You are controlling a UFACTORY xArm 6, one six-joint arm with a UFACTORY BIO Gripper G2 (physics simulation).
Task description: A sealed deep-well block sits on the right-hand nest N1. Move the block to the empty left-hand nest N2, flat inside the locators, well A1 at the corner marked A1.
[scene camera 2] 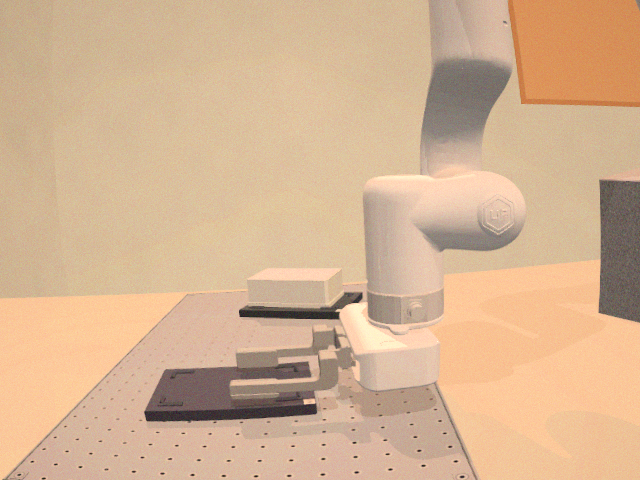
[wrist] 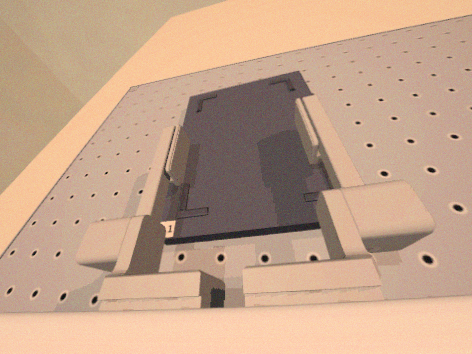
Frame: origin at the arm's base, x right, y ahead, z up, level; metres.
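Seen in the pictures: hand at its tool point: [scene camera 2: 255, 373] [wrist: 238, 142].
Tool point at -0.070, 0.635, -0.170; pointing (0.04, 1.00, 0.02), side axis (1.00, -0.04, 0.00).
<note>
Pixels of each thing's middle, then the offset from my tool point to it, as dx, dy, dz. Level surfaces: height alone.
- sealed deep-well block at the middle of its body: [scene camera 2: 295, 287] +0.346, -0.065, +0.008
- dark nest N1 at the middle of its body: [scene camera 2: 302, 303] +0.343, -0.072, -0.019
- dark nest N2 at the middle of its body: [wrist: 248, 135] [scene camera 2: 231, 389] +0.006, +0.027, -0.019
- perforated grey board at its surface level: dz -0.026
- light tabletop at its surface level: dz -0.039
The sealed deep-well block [scene camera 2: 289, 292], pale and box-shaped, sits on the dark nest N1 [scene camera 2: 286, 313] at the back in the scene view; neither shows in the wrist view. The dark nest N2 [scene camera 2: 193, 393] [wrist: 232, 102] is in front, empty, with raised corner locators. Its white A1 label [scene camera 2: 309, 401] [wrist: 170, 229] is at the near right corner in the scene view and near left in the wrist view, partly hidden by a finger. My gripper [scene camera 2: 245, 373] [wrist: 242, 122] is open and empty, its level fingers a little above N2, one towards each long side.
Both nests stand on a perforated grey board [scene camera 2: 191, 454] [wrist: 400, 120] on a light tabletop [scene camera 2: 532, 413]. A dark grey box [scene camera 2: 620, 248] stands at the right edge of the scene view. An orange panel [scene camera 2: 578, 51] is at the upper right.
</note>
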